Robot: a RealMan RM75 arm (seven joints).
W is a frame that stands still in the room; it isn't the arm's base.
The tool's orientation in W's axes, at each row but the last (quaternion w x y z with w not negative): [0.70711, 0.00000, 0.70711, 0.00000]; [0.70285, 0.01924, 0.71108, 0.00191]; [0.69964, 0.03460, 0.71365, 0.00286]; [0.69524, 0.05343, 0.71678, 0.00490]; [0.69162, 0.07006, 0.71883, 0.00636]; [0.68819, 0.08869, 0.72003, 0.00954]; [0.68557, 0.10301, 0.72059, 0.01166]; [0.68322, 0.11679, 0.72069, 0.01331]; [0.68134, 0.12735, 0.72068, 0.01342]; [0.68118, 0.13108, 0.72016, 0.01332]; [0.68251, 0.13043, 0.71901, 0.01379]
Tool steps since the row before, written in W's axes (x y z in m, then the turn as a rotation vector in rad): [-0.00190, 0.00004, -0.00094, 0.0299, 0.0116, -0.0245]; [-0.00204, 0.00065, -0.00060, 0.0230, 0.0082, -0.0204]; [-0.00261, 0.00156, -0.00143, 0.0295, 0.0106, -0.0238]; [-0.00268, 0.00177, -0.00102, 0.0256, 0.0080, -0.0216]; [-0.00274, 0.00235, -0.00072, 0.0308, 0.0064, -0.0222]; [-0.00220, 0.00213, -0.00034, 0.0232, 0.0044, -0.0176]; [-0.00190, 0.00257, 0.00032, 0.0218, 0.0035, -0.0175]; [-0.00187, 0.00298, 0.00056, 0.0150, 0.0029, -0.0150]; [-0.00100, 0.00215, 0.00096, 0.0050, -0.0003, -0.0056]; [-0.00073, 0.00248, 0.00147, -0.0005, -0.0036, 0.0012]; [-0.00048, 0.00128, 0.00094, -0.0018, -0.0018, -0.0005]
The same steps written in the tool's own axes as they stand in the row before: [0.00094, 0.00004, -0.00190, 0.0245, 0.0116, 0.0299]; [0.00064, 0.00058, -0.00205, 0.0204, 0.0082, 0.0230]; [0.00156, 0.00136, -0.00265, 0.0238, 0.0107, 0.0295]; [0.00124, 0.00149, -0.00276, 0.0215, 0.0080, 0.0257]; [0.00106, 0.00200, -0.00290, 0.0217, 0.0068, 0.0311]; [0.00072, 0.00180, -0.00240, 0.0172, 0.0046, 0.0235]; [0.00018, 0.00231, -0.00222, 0.0170, 0.0035, 0.0222]; [0.00008, 0.00272, -0.00230, 0.0147, 0.0024, 0.0154]; [-0.00047, 0.00210, -0.00139, 0.0052, -0.0005, 0.0054]; [-0.00090, 0.00256, -0.00122, -0.0019, -0.0033, 0.0000]; [-0.00064, 0.00134, -0.00074, 0.0002, -0.0021, -0.0015]
